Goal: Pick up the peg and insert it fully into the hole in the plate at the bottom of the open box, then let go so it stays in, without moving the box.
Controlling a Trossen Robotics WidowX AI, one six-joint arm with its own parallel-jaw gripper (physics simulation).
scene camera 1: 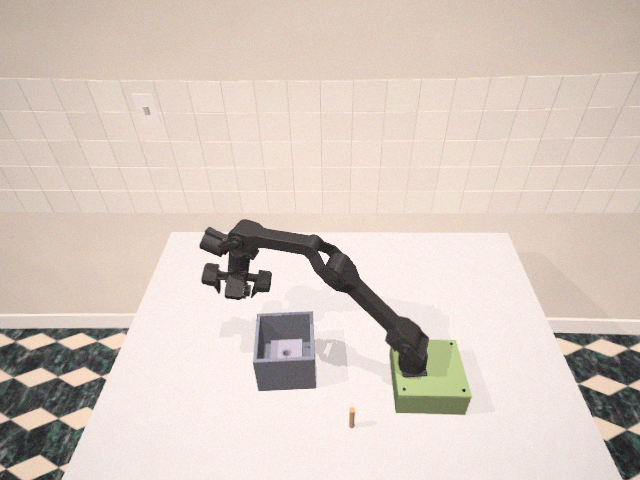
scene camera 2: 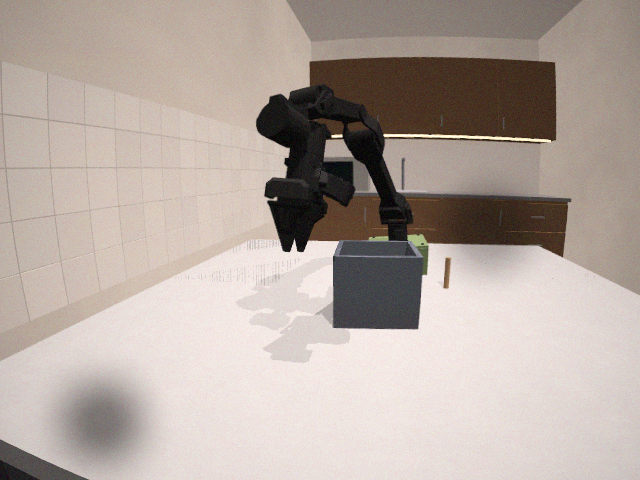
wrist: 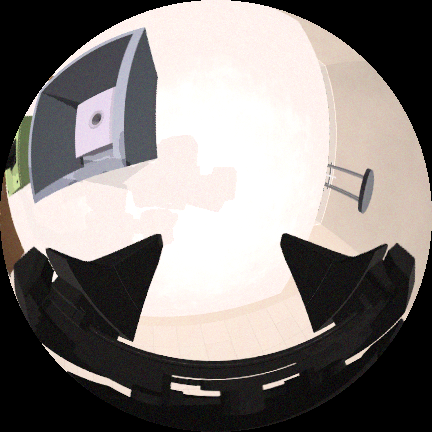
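Pixels of known places: gripper, fingertip midpoint: (scene camera 2: 294, 252) (wrist: 223, 240); arm's base, origin of the base link: (scene camera 1: 412, 366).
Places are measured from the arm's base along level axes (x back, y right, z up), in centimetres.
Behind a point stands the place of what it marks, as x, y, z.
Note:
A small orange-brown peg (scene camera 1: 352, 417) @[-17.4, -11.4, -2.7] (scene camera 2: 447, 272) @[-18.1, -10.6, -3.9] stands upright on the table, right of the box in both scene views. It does not show in the wrist view. The open grey-blue box (scene camera 1: 285, 374) @[-33.9, 0.6, -0.6] (scene camera 2: 376, 291) @[-41.7, 9.0, -0.8] (wrist: 141, 105) @[-41.7, 10.5, 0.7] stands upright. The pale plate (scene camera 1: 296, 344) @[-30.8, 11.2, -2.4] (wrist: 90, 139) @[-32.7, 11.4, -2.5] lies at its bottom, with an empty-looking round hole (scene camera 1: 286, 352) @[-33.8, 9.5, -3.5] (wrist: 96, 119) @[-33.0, 8.2, -3.7]. My gripper (scene camera 1: 235, 293) @[-47.7, 22.6, 7.7] (scene camera 2: 293, 250) @[-47.7, 22.6, 7.7] (wrist: 223, 240) @[-47.7, 22.6, 7.7] is open and empty, its fingers pointing down. It hangs above the table, behind and left of the box in scene camera 1, far from the peg.
The arm rises from a green base block (scene camera 1: 442, 377) @[6.9, -3.9, 0.3] (wrist: 22, 150) at the right of the table (scene camera 1: 206, 439) @[-54.5, -11.3, -8.2], and reaches left behind the box. The base block stands right of the box and behind the peg in scene camera 1. A tiled wall (scene camera 1: 361, 144) stands beyond the table's back edge.

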